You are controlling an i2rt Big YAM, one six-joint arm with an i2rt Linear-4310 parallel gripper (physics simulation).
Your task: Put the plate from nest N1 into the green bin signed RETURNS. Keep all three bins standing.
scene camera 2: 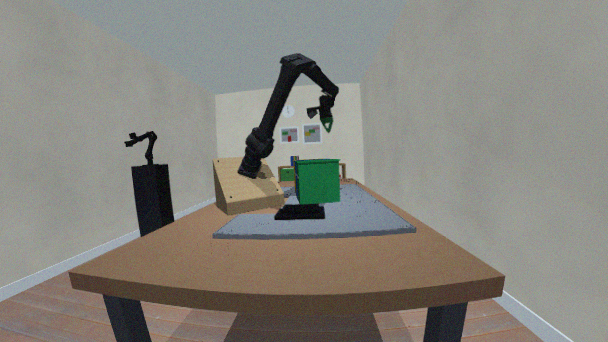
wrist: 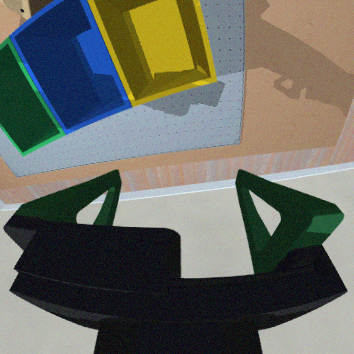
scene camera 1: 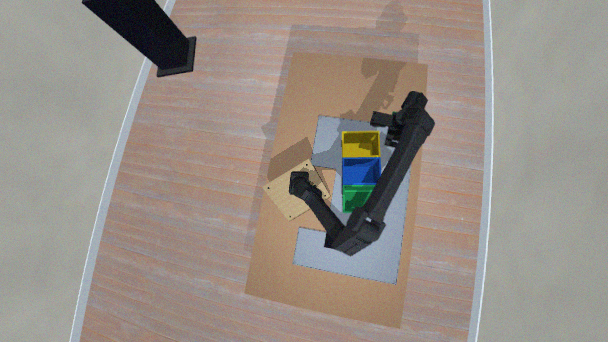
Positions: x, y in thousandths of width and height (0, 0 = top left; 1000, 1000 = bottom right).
A blue bin (scene camera 1: 593, 499): 1.29 m from the lens. A yellow bin (scene camera 1: 583, 420) is 1.33 m from the lens.
